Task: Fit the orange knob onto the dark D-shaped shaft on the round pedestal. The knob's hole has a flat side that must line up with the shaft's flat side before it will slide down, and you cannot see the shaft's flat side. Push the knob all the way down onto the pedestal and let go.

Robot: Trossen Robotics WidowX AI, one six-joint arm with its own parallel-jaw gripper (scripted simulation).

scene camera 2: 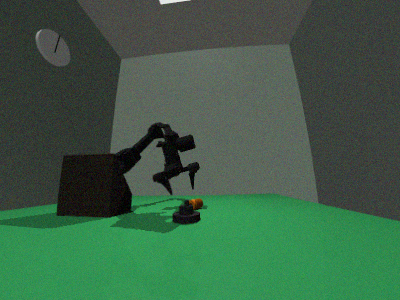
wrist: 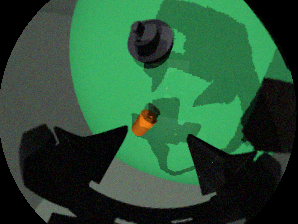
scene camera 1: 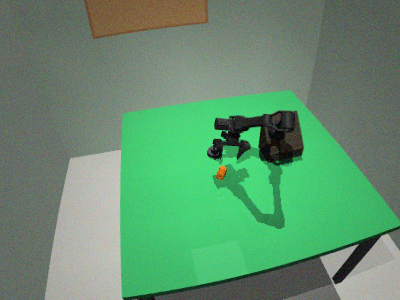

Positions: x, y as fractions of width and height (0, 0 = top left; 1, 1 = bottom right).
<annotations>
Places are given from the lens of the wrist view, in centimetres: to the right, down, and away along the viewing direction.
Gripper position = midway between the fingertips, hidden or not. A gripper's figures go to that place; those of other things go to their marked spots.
my gripper (wrist: 0.53, 0.60): 2, 3, 9
dark round pedestal (wrist: 0.51, 0.19): 1, -10, 7
</annotations>
